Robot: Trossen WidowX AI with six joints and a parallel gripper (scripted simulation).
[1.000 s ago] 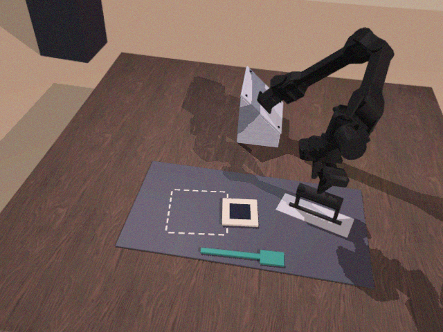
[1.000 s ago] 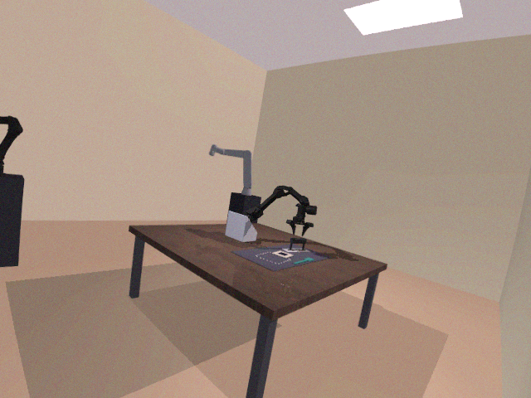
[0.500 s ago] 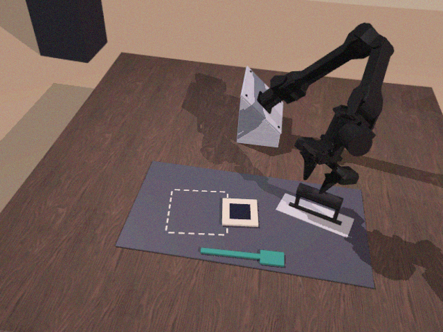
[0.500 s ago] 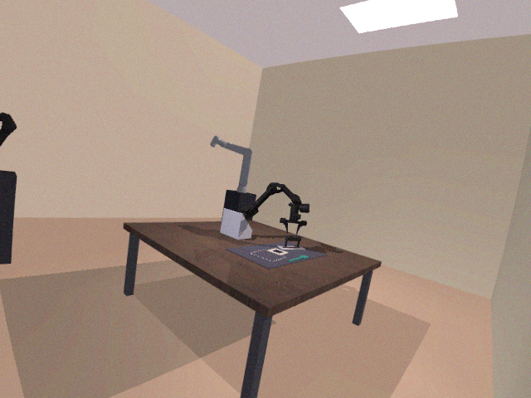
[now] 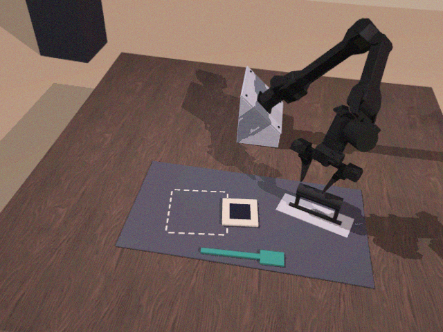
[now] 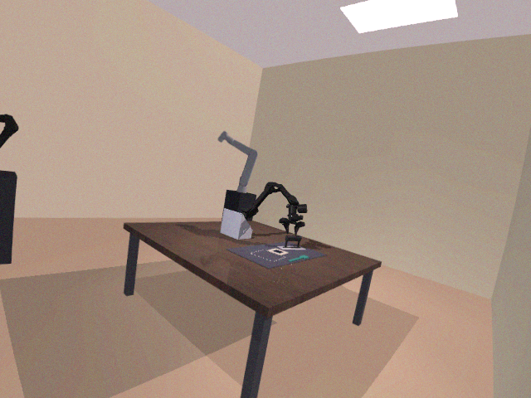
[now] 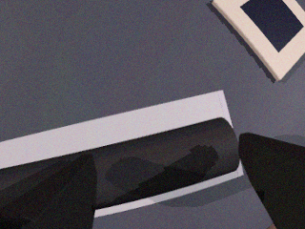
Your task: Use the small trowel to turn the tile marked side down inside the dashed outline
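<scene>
The grey mat is 5 cm ahead of my gripper tip, 16 cm to the right of it and 12 cm below it. Round my gripper tip: green trowel (19 cm ahead, 13 cm to the right, 9 cm below); cream tile (5 cm ahead, 18 cm to the right, 9 cm below).
</scene>
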